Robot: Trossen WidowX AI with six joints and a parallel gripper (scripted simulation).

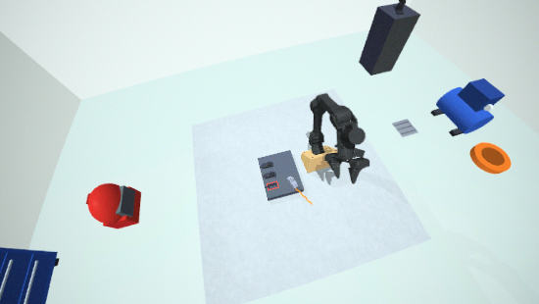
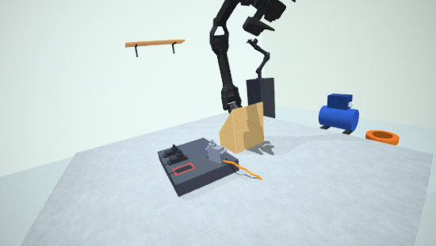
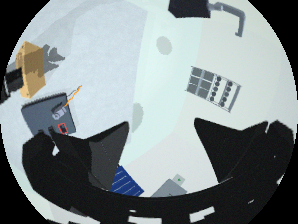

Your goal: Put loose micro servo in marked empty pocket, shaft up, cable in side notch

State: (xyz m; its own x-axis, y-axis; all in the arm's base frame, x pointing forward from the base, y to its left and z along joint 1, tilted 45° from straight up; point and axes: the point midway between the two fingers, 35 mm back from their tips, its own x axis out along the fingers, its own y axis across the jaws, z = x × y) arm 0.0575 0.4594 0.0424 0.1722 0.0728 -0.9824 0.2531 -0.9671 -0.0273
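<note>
Now: gripper tip 150 mm short of the dark robot deck, 300 mm to the left of it and 460 mm above it.
</note>
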